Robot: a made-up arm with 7 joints. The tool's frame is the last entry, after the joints.
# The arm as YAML. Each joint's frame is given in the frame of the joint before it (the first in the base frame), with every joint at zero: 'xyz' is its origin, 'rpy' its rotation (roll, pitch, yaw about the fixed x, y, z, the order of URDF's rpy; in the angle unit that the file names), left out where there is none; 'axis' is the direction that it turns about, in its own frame. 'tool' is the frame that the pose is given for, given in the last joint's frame.
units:
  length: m
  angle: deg
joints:
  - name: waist
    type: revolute
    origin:
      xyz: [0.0, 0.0, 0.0]
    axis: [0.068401, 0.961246, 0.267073]
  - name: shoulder
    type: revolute
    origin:
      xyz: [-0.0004, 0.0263, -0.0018]
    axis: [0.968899, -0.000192, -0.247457]
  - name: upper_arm
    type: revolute
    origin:
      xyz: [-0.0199, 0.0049, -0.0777]
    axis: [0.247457, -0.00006, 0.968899]
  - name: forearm
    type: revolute
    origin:
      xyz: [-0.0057, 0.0, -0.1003]
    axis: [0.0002, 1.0, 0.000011]
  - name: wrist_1
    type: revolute
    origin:
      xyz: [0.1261, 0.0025, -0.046]
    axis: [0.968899, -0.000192, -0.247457]
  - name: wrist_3
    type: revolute
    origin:
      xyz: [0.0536, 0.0, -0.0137]
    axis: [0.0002, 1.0, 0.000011]
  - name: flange
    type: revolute
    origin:
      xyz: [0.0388, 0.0, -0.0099]
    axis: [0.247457, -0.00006, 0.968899]
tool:
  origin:
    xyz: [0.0, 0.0, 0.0]
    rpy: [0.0, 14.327, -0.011]
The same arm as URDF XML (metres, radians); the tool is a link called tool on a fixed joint. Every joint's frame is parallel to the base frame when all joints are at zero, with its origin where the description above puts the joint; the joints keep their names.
<robot name="arm">
  <link name="base"/>
  <link name="link1"/>
  <link name="link2"/>
  <link name="link3"/>
  <link name="link4"/>
  <link name="link5"/>
  <link name="link6"/>
  <link name="link7"/>
  <link name="tool"/>
  <joint name="waist" type="continuous">
    <parent link="base"/>
    <child link="link1"/>
    <origin xyz="0 0 0" rpy="0 0 0"/>
    <axis xyz="0.068403 0.961235 0.26711"/>
  </joint>
  <joint name="shoulder" type="continuous">
    <parent link="link1"/>
    <child link="link2"/>
    <origin xyz="-0.0004 0.0263 -0.0018" rpy="0 0 0"/>
    <axis xyz="0.968889 -0.0002 -0.247497"/>
  </joint>
  <joint name="upper_arm" type="continuous">
    <parent link="link2"/>
    <child link="link3"/>
    <origin xyz="-0.0199 0.0049 -0.0777" rpy="0 0 0"/>
    <axis xyz="0.247497 -0.0001 0.968889"/>
  </joint>
  <joint name="forearm" type="continuous">
    <parent link="link3"/>
    <child link="link4"/>
    <origin xyz="-0.0057 0 -0.1003" rpy="0 0 0"/>
    <axis xyz="0.0002 1 0"/>
  </joint>
  <joint name="wrist_1" type="continuous">
    <parent link="link4"/>
    <child link="link5"/>
    <origin xyz="0.1261 0.0025 -0.046" rpy="0 0 0"/>
    <axis xyz="0.968889 -0.0002 -0.247497"/>
  </joint>
  <joint name="wrist_3" type="continuous">
    <parent link="link5"/>
    <child link="link6"/>
    <origin xyz="0.0536 0 -0.0137" rpy="0 0 0"/>
    <axis xyz="0.0002 1 0"/>
  </joint>
  <joint name="flange" type="continuous">
    <parent link="link6"/>
    <child link="link7"/>
    <origin xyz="0.0388 0 -0.0099" rpy="0 0 0"/>
    <axis xyz="0.247497 -0.0001 0.968889"/>
  </joint>
  <joint name="tool_joint" type="fixed">
    <parent link="link7"/>
    <child link="tool"/>
    <origin xyz="0 0 0" rpy="0 0.2501 -0.0002"/>
  </joint>
</robot>

